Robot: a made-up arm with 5 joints.
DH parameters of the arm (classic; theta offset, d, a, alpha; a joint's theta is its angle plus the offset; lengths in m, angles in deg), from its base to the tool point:
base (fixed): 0 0 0 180
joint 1: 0 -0.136 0.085 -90
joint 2: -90 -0.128 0.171 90
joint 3: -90 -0.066 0.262 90
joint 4: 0 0.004 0.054 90
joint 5: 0 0.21 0.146 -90
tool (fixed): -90 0.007 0 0
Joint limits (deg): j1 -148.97..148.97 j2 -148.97..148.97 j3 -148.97..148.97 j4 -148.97..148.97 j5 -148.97..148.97
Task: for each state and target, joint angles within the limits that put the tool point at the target. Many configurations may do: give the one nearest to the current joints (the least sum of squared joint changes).
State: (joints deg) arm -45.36 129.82 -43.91 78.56 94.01
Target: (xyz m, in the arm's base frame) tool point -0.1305 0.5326 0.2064
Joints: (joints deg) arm -9.61 117.27 -13.49 71.00 102.54
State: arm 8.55 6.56 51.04 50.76 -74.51
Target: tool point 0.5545 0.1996 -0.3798
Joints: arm 16.02 26.44 50.91 46.49 -65.05
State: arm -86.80 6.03 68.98 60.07 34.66
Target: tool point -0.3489 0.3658 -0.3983
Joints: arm -65.54 18.02 58.92 82.19 39.10
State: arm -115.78 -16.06 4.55 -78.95 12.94
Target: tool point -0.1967 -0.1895 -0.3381
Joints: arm -140.55 -53.64 41.99 -53.96 -11.40
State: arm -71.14 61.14 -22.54 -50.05 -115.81
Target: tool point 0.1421 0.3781 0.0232
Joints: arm -39.43 45.24 -11.80 -68.83 -131.75
